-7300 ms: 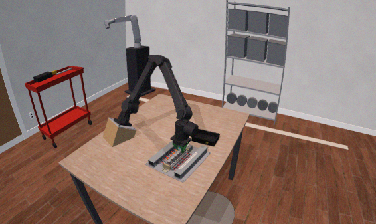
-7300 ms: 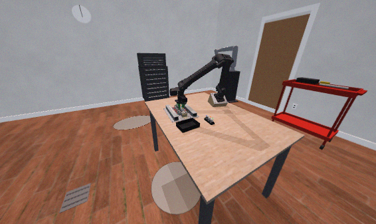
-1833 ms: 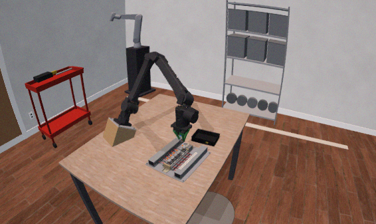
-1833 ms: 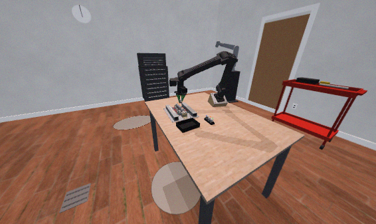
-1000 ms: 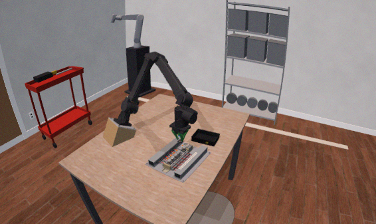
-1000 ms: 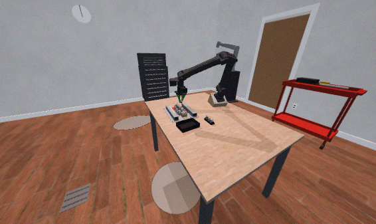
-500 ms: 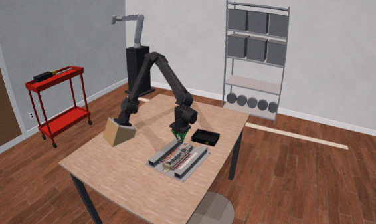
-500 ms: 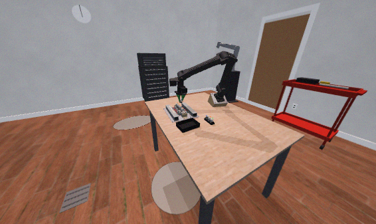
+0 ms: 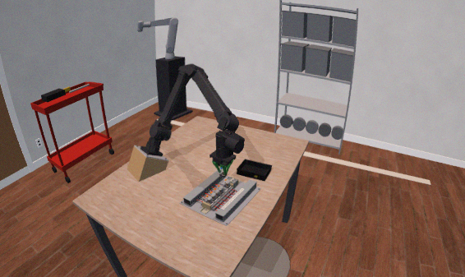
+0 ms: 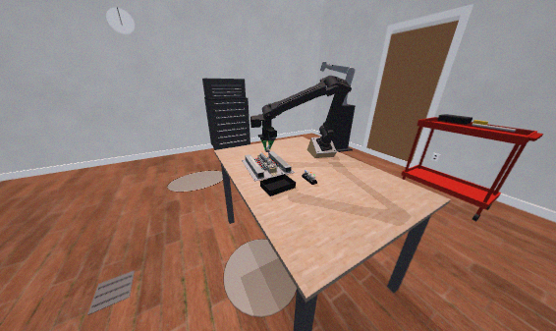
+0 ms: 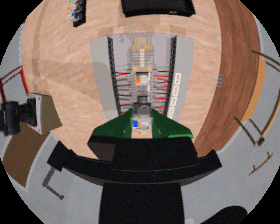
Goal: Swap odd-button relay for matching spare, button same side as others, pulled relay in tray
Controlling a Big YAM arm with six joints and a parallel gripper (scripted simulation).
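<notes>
Now: the black tray 10 mm ahead of my hand, 250 mm to the left of it and 120 mm below it. From my hand the other things lie so: small black stand: 190 mm behind, 230 mm to the left, 130 mm below.
</notes>
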